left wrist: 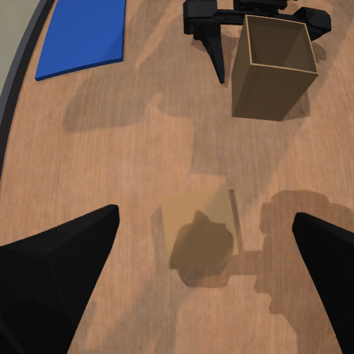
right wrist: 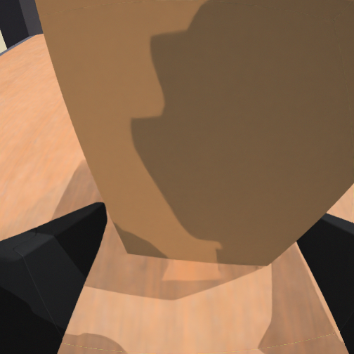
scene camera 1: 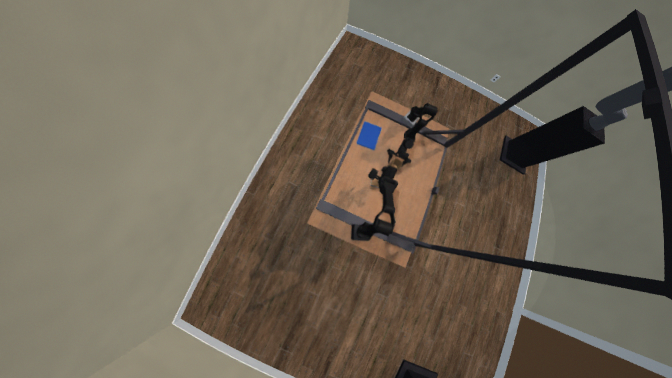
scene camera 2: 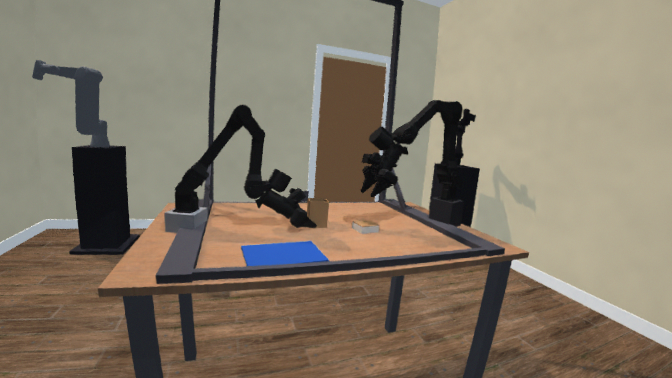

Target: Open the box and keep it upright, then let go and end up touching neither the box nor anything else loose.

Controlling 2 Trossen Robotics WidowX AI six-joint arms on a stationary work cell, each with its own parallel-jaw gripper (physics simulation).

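Seen in the pictures: left gripper, between the fingertips: (scene camera 1: 381,176) (scene camera 2: 366,194); right gripper, between the fingertips: (scene camera 2: 313,222); left arm's base, origin of its link: (scene camera 1: 361,232) (scene camera 2: 447,199); right arm's base, origin of its link: (scene camera 1: 411,117) (scene camera 2: 186,210).
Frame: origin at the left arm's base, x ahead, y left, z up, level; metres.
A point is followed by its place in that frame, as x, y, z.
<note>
The brown box (scene camera 2: 318,213) {0.506, -0.215, -0.055} (left wrist: 270,92) (right wrist: 200,150) stands upright on the table, its top open and its inside showing in the left wrist view. The lid (scene camera 2: 366,226) {0.392, -0.083, -0.082} (left wrist: 200,225) lies on the table apart from the box, tan side up with pale sides. My left gripper (scene camera 2: 367,193) {0.374, -0.115, 0.025} (left wrist: 208,218) is open and empty, high above the lid. My right gripper (scene camera 2: 311,225) {0.503, -0.249, -0.100} (right wrist: 200,213) is open, low at the box, with one finger on either side of it. A gap shows at the left finger in the right wrist view; whether the right finger touches the box is unclear.
A flat blue mat (scene camera 1: 369,136) {0.730, -0.055, -0.100} (scene camera 2: 284,254) {0.744, -0.043, -0.100} (left wrist: 85,37) lies on the wooden table (scene camera 1: 345,175) {0.398, 0.115, -0.109} (scene camera 2: 225,235) {0.825, -0.276, -0.108}. Dark frame rails (scene camera 2: 340,263) {0.666, 0.098, -0.088} run along the table's edges, and frame posts (scene camera 2: 214,100) {0.733, -0.702, 0.342} rise at the back in scene camera 2.
</note>
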